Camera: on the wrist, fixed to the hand. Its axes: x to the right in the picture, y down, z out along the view.
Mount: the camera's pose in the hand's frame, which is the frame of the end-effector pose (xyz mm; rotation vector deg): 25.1 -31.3 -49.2 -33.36 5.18 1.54
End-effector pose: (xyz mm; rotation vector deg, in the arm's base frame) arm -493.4 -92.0 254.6 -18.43 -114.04 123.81
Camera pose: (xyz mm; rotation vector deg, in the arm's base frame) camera -503.9 -35.3 281.2 -29.45 -144.96 85.88
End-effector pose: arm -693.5 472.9 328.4 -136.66 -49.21 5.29
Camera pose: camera -678.7 482.0 389.5 -166.65 -51.58 -16.76
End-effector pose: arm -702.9 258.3 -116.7 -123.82 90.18 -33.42
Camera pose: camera -698.3 239.5 -56.2 136.16 -107.76 12.19
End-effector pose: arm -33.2 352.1 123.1 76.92 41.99 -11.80
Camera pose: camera -48.6 396.9 80.9 46.32 44.40 5.13
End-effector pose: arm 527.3 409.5 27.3 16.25 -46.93 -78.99
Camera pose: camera 535.5 365.8 -18.0 -6.74 -18.31 -86.11
